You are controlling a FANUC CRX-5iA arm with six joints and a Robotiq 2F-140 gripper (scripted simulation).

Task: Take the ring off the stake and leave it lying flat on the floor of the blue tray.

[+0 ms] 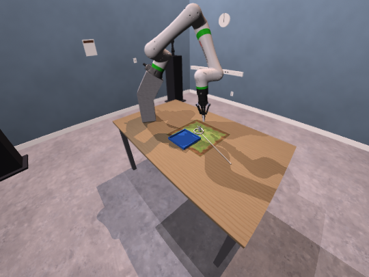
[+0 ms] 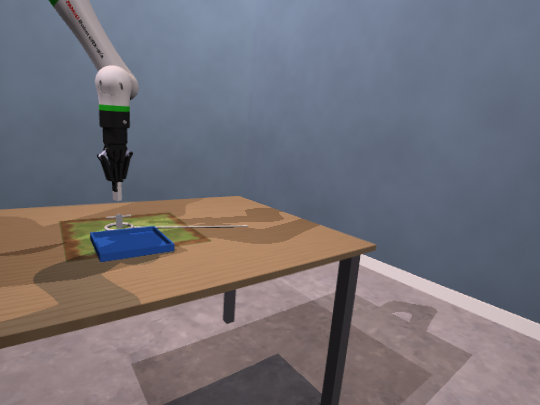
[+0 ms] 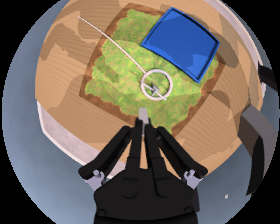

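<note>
Now: hand 100 mm above the short grey stake, 50 mm to the left of it and 10 mm past it. Round my hand: blue tray 230 mm to the right, 110 mm below, 30 mm behind; then green mat 130 mm below, 100 mm to the right, 20 mm ahead.
</note>
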